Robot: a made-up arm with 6 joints. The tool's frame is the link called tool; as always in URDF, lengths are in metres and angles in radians.
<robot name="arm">
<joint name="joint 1" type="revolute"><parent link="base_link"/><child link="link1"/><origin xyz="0.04 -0.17 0.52" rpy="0.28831 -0.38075 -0.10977"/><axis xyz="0 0 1"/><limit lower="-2.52" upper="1.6" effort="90" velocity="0.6"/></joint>
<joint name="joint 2" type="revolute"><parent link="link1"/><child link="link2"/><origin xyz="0.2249 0.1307 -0.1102" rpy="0.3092 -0.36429 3.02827"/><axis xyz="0 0 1"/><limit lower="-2.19" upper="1.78" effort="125" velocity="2.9"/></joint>
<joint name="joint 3" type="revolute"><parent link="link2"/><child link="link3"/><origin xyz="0.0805 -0.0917 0.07" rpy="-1.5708 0 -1.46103"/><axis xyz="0 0 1"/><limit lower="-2.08" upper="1.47" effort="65" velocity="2"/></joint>
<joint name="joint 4" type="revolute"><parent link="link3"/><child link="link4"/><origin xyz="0.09 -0.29 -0.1" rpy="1.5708 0 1.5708"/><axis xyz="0 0 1"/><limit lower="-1.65" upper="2.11" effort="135" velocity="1.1"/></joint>
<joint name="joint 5" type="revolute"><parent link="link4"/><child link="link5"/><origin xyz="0.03 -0.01 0.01" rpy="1.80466 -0.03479 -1.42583"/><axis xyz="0 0 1"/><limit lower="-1.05" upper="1.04" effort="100" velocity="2.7"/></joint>
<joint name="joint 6" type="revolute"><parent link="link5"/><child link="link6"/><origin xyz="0.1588 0.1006 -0.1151" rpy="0 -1.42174 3.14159"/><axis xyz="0 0 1"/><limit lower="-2.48" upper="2.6" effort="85" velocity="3.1"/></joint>
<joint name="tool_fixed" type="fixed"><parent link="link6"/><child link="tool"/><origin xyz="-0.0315 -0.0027 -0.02" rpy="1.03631 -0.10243 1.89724"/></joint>
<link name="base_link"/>
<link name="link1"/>
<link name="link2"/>
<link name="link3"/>
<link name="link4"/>
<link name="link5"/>
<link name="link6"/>
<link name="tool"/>
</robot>
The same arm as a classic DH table. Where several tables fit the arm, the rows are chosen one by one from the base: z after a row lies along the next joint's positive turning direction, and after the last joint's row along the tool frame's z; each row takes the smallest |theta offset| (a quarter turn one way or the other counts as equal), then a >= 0, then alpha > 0; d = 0 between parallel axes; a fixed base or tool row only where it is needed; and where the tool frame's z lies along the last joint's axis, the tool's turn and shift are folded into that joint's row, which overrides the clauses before.
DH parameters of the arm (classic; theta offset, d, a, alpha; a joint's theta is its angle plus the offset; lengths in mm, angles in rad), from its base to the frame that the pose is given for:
base (fixed): -1.007 408.6 165.1 0.4733
joint 1: 0 -490.9 23.7 -0.4733
joint 2: -0.5638 638.3 -100 1.5708
joint 3: 1.5708 -30 290 -1.5708
joint 4: -1.4175 93.3 -14.5 -1.8045
joint 5: -1.535 -167.9 100.6 1.4217
joint 6: 0.266 158.9 -5.7 -1.0394
tool (fixed): -3.0227 -36.1 0 0
Joint limits (rad, base to tool): -2.52..1.6 -2.19..1.78 -2.08..1.47 -1.65..2.11 -1.05..1.04 -2.48..2.6

